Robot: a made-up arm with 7 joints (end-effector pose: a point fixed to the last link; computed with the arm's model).
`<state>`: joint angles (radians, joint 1 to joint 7).
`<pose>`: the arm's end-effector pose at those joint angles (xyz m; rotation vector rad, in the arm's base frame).
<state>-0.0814 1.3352 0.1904 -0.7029 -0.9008 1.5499 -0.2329</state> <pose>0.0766 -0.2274 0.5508 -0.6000 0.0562 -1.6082</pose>
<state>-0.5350 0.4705 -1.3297 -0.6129 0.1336 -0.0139 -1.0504</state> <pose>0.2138 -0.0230 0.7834 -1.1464 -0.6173 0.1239</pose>
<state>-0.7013 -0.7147 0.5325 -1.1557 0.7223 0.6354 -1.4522</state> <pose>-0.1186 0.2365 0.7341 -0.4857 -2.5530 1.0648</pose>
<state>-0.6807 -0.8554 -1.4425 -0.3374 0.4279 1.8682 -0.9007</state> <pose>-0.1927 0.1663 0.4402 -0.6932 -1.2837 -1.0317</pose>
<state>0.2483 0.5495 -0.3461 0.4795 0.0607 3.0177 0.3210</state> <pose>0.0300 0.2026 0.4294 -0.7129 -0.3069 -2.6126</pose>
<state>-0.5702 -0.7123 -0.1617 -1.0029 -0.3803 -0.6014 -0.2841</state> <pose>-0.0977 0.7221 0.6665 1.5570 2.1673 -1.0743</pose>
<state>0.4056 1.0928 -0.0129 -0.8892 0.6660 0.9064 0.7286</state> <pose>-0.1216 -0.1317 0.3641 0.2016 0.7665 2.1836</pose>
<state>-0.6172 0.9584 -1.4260 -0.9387 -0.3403 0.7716 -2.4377</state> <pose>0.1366 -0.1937 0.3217 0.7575 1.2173 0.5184</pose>
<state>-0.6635 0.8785 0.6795 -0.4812 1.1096 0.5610 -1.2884</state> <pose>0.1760 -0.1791 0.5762 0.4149 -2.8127 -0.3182</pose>
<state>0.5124 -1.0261 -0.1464 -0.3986 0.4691 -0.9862 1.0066</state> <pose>0.2070 0.5516 0.2017 -0.5635 1.8577 -2.4391</pose>
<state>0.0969 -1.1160 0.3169 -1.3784 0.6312 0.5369 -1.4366</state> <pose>-0.0355 0.3805 0.6513 -1.7239 -1.8444 0.6837</pose>
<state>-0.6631 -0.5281 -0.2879 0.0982 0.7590 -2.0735 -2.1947</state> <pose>-0.1318 0.2314 0.1838 1.0178 0.4352 0.6251</pose>
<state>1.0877 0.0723 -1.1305 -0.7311 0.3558 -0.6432 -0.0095</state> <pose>0.1491 0.1086 0.8486 -2.8029 -0.6408 -0.2227</pose>
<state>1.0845 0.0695 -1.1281 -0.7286 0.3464 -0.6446 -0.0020</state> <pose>0.1513 0.1057 0.8491 -2.7966 -0.6532 -0.2146</pose>
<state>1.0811 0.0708 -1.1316 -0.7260 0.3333 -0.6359 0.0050</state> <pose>0.1484 0.0997 0.8503 -2.7872 -0.6564 -0.2323</pose>
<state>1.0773 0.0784 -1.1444 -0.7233 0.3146 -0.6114 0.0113</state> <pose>0.1375 0.0889 0.8522 -2.7731 -0.6446 -0.2898</pose>
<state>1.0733 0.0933 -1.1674 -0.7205 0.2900 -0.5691 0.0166</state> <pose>0.1172 0.0730 0.8536 -2.7519 -0.6142 -0.3907</pose>
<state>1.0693 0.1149 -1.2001 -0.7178 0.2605 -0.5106 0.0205</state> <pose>0.0882 0.0534 0.8527 -2.7207 -0.5625 -0.5289</pose>
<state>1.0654 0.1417 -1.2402 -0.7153 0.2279 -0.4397 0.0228</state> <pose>0.0525 0.0323 0.8474 -2.6772 -0.4904 -0.6918</pose>
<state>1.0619 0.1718 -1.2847 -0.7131 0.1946 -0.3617 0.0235</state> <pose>0.0135 0.0123 0.8366 -2.6209 -0.4012 -0.8640</pose>
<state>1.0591 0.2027 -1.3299 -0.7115 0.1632 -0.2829 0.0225</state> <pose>-0.0251 -0.0041 0.8211 -2.5549 -0.3017 -1.0296</pose>
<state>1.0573 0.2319 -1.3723 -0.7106 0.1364 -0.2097 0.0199</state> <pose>-0.0596 -0.0155 0.8031 -2.4855 -0.2014 -1.1752</pose>
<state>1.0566 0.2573 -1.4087 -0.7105 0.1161 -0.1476 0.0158</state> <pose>-0.0877 -0.0219 0.7855 -2.4203 -0.1101 -1.2928</pose>
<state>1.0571 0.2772 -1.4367 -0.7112 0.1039 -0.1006 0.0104</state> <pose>-0.1082 -0.0240 0.7712 -2.3673 -0.0367 -1.3788</pose>
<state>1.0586 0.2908 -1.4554 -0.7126 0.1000 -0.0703 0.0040</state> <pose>-0.1213 -0.0231 0.7618 -2.3315 0.0139 -1.4343</pose>
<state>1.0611 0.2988 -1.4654 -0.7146 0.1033 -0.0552 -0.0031</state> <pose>-0.1283 -0.0203 0.7573 -2.3133 0.0427 -1.4646</pose>
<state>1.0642 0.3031 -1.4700 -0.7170 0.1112 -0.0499 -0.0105</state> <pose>-0.1315 -0.0166 0.7561 -2.3070 0.0574 -1.4794</pose>
